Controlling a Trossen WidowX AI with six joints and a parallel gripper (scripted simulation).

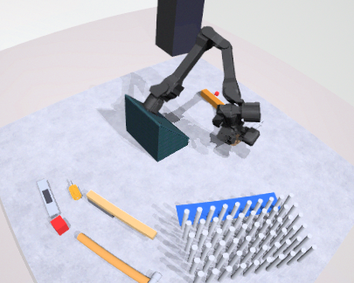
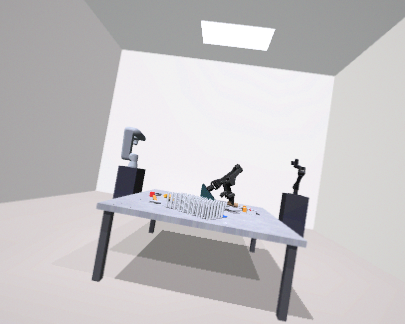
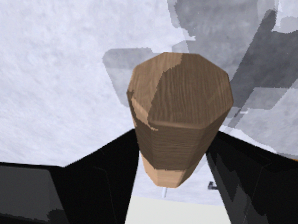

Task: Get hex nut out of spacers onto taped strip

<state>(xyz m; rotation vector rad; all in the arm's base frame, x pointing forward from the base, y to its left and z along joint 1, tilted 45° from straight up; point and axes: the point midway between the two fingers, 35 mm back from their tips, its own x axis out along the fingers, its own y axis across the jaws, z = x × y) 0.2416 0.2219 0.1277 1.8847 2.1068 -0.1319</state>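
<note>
My gripper tip is now 100 mm to the right of the wooden-handled screwdriver, 20 mm past it and 10 mm above it. Also, from my gripper tip: thin metal piece (230 mm to the left, 160 mm behind, 60 mm below); then orange bar (250 mm behind, 110 mm to the left, 50 mm below); then blue strip (210 mm to the right, 210 mm ahead, 60 mm below).
</note>
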